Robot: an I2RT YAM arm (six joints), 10 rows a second.
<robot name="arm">
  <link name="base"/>
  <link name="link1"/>
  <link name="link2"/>
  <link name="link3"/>
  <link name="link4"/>
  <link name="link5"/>
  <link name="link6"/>
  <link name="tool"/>
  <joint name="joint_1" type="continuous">
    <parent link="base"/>
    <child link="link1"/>
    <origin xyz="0 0 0.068"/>
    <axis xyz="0 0 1"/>
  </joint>
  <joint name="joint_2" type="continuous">
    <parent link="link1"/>
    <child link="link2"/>
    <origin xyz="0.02 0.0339 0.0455"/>
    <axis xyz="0 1 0"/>
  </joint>
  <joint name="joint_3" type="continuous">
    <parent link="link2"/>
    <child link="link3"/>
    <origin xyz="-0.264 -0.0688 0"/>
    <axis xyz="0 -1 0"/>
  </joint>
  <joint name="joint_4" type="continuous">
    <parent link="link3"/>
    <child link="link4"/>
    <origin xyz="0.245 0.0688 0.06"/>
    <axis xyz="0 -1 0"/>
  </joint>
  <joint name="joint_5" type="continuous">
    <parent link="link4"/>
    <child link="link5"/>
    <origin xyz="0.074 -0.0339 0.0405"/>
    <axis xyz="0 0 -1"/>
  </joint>
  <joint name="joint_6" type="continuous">
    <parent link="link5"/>
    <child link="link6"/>
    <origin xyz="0.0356 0 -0.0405"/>
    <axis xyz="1 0 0"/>
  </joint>
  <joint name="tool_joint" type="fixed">
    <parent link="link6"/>
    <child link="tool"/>
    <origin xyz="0 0 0" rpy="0 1.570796 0"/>
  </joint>
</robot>
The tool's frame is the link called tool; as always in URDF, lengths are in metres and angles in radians. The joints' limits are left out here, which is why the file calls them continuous.
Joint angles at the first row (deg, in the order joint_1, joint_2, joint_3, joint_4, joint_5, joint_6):
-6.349, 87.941, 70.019, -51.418, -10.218, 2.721
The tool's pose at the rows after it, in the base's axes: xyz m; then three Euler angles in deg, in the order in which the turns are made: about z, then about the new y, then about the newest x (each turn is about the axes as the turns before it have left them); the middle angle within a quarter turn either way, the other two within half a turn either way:
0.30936, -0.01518, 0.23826, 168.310, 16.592, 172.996
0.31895, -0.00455, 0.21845, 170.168, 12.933, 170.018
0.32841, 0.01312, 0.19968, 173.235, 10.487, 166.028
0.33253, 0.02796, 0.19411, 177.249, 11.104, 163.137
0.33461, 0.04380, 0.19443, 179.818, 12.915, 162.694
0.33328, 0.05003, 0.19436, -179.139, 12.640, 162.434
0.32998, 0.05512, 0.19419, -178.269, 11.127, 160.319
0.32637, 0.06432, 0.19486, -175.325, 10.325, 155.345
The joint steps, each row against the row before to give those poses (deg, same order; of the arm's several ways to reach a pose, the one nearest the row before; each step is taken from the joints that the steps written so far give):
3.017, 3.606, -0.133, 0.481, 5.661, 5.312
1.616, 3.958, -0.020, 0.765, -3.519, -0.044
2.666, 3.781, 0.001, 1.856, -4.372, -0.220
2.208, 1.245, -0.001, 1.773, -3.191, -1.747
2.646, 0.110, 0.000, 1.967, -0.240, 0.044
1.048, 0.000, -0.001, -0.241, -0.285, 0.021
0.700, -0.001, 0.000, -1.312, -2.294, -0.064
1.114, 0.022, 0.002, -0.985, -5.421, -1.729

